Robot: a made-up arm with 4 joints.
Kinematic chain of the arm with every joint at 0, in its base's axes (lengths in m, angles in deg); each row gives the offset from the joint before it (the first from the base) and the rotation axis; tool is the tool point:
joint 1: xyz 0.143 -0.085 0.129 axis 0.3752 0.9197 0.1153
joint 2: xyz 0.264 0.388 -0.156 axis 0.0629 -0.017 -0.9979
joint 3: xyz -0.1 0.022 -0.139 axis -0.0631 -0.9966 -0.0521
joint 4: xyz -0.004 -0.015 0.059 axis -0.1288 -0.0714 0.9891
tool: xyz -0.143 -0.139 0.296
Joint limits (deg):
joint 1: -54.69..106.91
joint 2: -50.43..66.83
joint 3: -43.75..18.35
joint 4: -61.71..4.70
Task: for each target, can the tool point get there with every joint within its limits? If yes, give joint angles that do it. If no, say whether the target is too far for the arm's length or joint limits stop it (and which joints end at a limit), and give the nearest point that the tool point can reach.
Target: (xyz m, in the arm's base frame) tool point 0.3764 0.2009 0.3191
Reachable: yes | joints -40.57 -26.19 -36.64 -10.08
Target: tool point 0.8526 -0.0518 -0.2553
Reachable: no: joint limits stop it (at a limit: joint 3, joint 4) | nearest point 0.4970 0.2274 0.0417 | short by 0.541 m
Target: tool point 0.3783 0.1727 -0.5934
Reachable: no: joint limits stop it (at a limit: joint 3, joint 4) | nearest point 0.3430 0.3014 -0.0682 | short by 0.542 m
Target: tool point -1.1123 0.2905 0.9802
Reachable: no: too far | nearest point 0.0373 0.3119 0.3315 | short by 1.320 m
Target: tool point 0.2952 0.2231 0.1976
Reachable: yes | joints 42.50 44.77 -31.57 -6.35
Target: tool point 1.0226 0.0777 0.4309
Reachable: no: joint limits stop it (at a limit: joint 2, joint 3, joint 4) | nearest point 0.5426 0.2476 0.2620 | short by 0.537 m
